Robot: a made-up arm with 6 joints.
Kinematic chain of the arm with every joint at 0, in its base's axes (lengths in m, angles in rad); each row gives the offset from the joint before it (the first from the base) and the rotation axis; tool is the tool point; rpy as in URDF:
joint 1: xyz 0 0 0.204 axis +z
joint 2: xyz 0 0 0 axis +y
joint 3: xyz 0.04 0 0.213 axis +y
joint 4: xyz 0.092 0 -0.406 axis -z
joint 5: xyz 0 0 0 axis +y
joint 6: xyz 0.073 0 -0.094 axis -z
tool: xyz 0 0 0 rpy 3.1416 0 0
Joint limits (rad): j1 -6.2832..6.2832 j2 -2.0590..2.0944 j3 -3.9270..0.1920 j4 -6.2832..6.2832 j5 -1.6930..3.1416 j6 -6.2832..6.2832
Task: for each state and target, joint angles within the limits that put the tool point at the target. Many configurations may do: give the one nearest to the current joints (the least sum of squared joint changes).
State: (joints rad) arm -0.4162 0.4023 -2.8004 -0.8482 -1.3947 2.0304
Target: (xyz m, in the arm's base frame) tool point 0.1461 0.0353 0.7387
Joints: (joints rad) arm -0.2399 0.3862 -3.0673 -0.9430 -1.6827 2.0304
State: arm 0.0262 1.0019 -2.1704 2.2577 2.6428 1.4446
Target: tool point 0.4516 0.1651 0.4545
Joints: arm 0.2205 0.5982 -2.0653 2.1180 3.1416 1.4446
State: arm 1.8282 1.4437 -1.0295 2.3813 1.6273 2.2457
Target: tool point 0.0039 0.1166 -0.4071
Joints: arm 1.2941 1.8367 -1.3611 2.7687 1.3655 2.2457
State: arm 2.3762 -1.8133 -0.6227 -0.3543 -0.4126 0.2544
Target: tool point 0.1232 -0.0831 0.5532
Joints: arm 2.7040 -2.0590 -0.4348 -0.2071 -1.2514 0.2544
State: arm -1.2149 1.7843 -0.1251 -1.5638 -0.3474 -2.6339
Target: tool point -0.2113 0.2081 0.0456
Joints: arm -0.4780 1.7247 -0.1415 -1.5678 -0.1667 -2.6339
